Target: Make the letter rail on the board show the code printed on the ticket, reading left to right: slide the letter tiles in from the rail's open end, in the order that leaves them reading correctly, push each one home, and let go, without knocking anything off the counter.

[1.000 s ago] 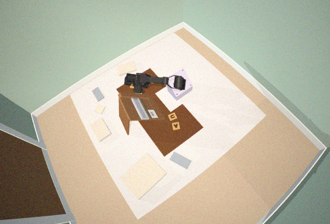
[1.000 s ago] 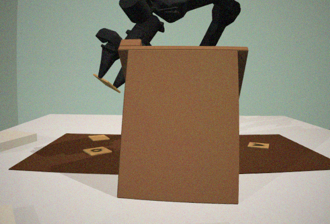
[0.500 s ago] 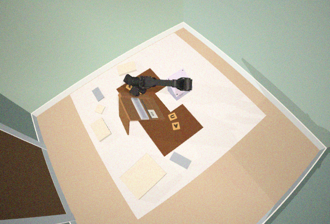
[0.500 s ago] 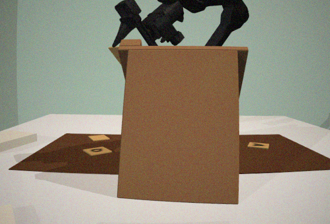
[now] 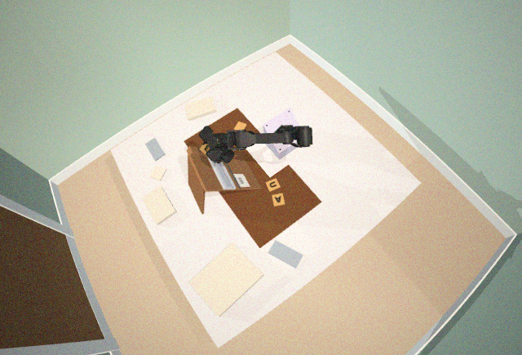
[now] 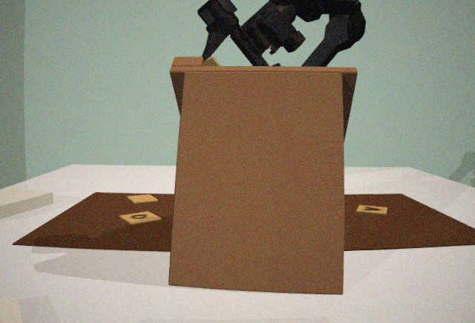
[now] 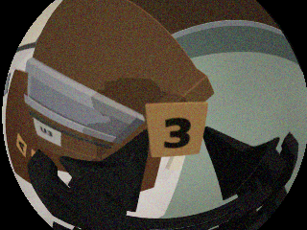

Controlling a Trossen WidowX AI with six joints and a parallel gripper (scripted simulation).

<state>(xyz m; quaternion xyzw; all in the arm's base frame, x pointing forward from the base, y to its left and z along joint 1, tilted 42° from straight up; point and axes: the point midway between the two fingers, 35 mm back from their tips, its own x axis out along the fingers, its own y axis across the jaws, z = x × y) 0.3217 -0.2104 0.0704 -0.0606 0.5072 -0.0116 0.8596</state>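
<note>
My gripper tip is now 4 cm past the white ticket, 16 cm to the right of it and 17 cm above it. Round my gripper tip: brown mat 16 cm behind, 10 cm to the left, 25 cm below.
</note>
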